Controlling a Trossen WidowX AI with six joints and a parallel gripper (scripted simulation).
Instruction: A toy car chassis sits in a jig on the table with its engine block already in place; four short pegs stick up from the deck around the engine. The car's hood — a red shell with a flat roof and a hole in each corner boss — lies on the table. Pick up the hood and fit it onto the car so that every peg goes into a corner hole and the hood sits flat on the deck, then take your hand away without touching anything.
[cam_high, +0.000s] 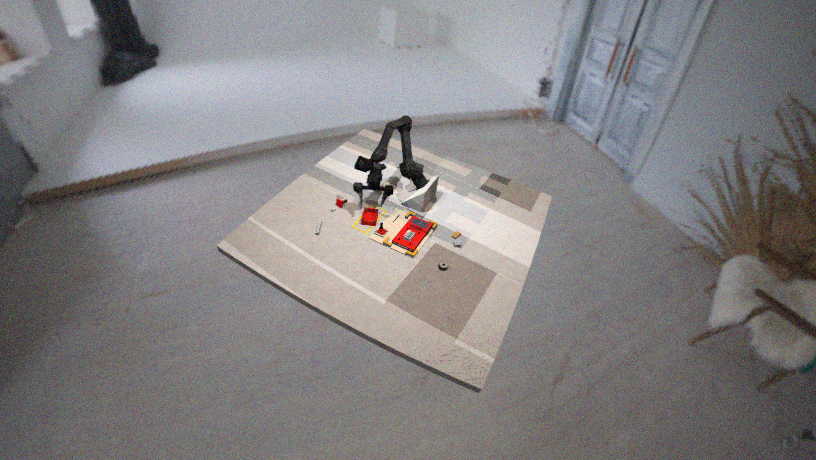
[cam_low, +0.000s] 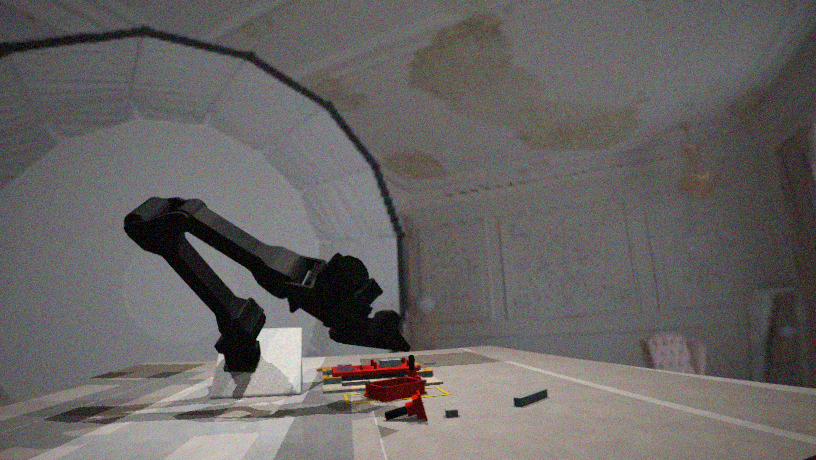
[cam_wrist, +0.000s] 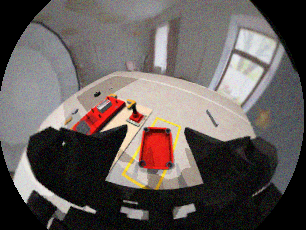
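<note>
The red hood lies 8 cm below my gripper tip and 1 cm to the right of it. The rest, counted from my gripper tip: black-and-white wheel 42 cm to the left, 8 cm below, 7 cm ahead; grey engine block 22 cm to the left, 6 cm below, 2 cm ahead.
</note>
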